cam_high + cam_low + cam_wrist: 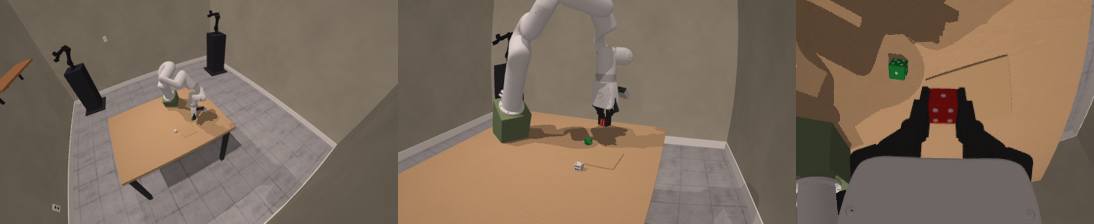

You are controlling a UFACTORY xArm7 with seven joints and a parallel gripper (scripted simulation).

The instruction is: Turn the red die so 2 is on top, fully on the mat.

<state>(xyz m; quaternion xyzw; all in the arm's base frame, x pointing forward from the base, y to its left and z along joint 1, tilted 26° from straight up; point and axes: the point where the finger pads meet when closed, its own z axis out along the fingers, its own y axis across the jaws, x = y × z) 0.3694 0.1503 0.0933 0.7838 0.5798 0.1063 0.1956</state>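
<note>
Now: the tan mat 12 cm below my hand, 10 cm to the right of it and 3 cm ahead of it. From my hand the other things lie so: green die 11 cm below, 7 cm behind, 1 cm to the left; white die 21 cm to the right, 11 cm below; red die 1 cm below.
</note>
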